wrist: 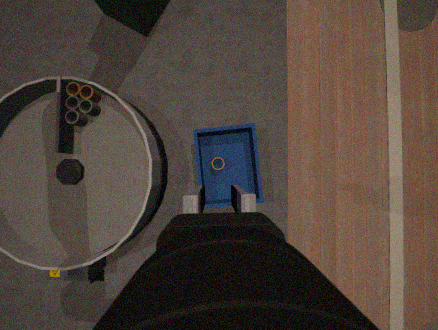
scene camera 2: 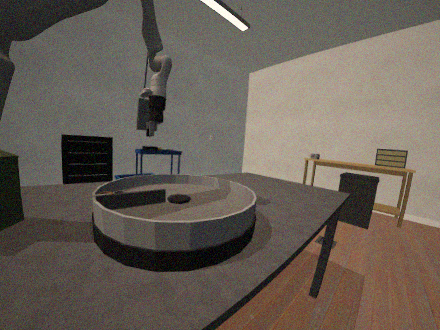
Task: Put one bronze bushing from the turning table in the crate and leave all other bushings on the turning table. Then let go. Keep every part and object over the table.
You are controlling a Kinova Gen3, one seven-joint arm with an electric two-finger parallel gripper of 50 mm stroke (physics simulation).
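Places are measured from the arm's base along level axes (x ahead, y left, z up), in centimetres.
Pixels of known places: gripper, between the fingertips: (wrist: 218, 194) (scene camera 2: 149, 136).
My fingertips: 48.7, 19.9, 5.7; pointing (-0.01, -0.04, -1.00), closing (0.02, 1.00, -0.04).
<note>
For each thing: its top centre in the pictures, then the offset to it from my fingertips, as dx, dy, dz. "*": a spot on its surface instead. Level surfaces: height alone.
- blue crate, centre of its top: (wrist: 228, 165) (scene camera 2: 139, 176) -3.6, +2.1, -18.9
- bronze bushing, centre of its top: (wrist: 218, 163) -4.3, -0.3, -20.8
- grey table, height of its surface: dz -23.9
- small yellow marker, a spot on its surface: (wrist: 54, 273) * +20.2, -39.3, -18.0
- dark part, a spot on its surface: (wrist: 96, 272) * +21.6, -31.2, -20.5
My gripper (scene camera 2: 150, 134) (wrist: 218, 194) is open and empty, pointing down high above the table. In the wrist view the blue crate (wrist: 258, 165) lies below and beyond the fingertips. A bronze bushing (wrist: 212, 162) shows as an orange ring inside the crate. The turning table (scene camera 2: 175, 235) (wrist: 150, 165) is a round, walled dish left of the crate in the wrist view. Beside its dark divider (scene camera 2: 132, 199) (wrist: 65, 140) stand two bronze bushings (wrist: 68, 89) (wrist: 81, 92) and three grey bushings (wrist: 67, 103) (wrist: 80, 106) (wrist: 67, 117). The crate does not show in the scene view.
The turning table stands on the grey table (scene camera 2: 300, 200) (wrist: 225, 65), with the wooden floor past the table's edge. A dark green block (scene camera 2: 10, 190) (wrist: 142, 12) stands on the table. A small yellow marker (wrist: 54, 273) and a dark part (wrist: 96, 272) are at the turning table's near rim.
</note>
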